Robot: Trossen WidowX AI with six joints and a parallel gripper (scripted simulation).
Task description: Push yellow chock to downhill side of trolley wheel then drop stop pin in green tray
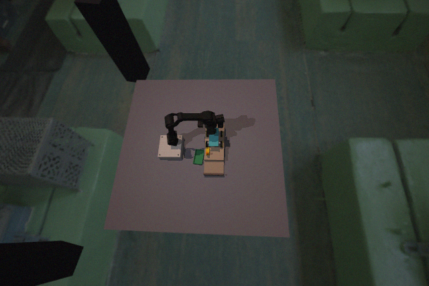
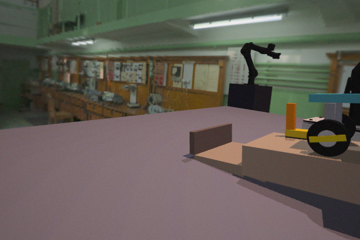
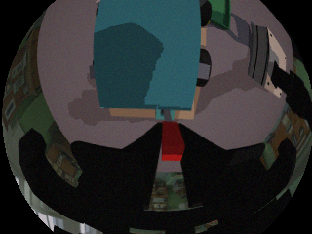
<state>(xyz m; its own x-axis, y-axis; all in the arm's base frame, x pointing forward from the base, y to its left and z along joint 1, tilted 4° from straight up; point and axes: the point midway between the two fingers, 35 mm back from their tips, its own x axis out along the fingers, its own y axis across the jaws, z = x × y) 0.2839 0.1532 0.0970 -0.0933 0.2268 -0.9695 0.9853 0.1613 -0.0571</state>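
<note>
Now: gripper tip 190 mm to the left of the yellow chock, 70 mm above it and 10 mm short of it. Also, from my gripper tip: trolley 90 mm to the right, 40 mm below, 40 mm ahead; then red-headed stop pin right at my gripper tip; then tan ramp 110 mm below, 90 mm to the right, 40 mm ahead.
</note>
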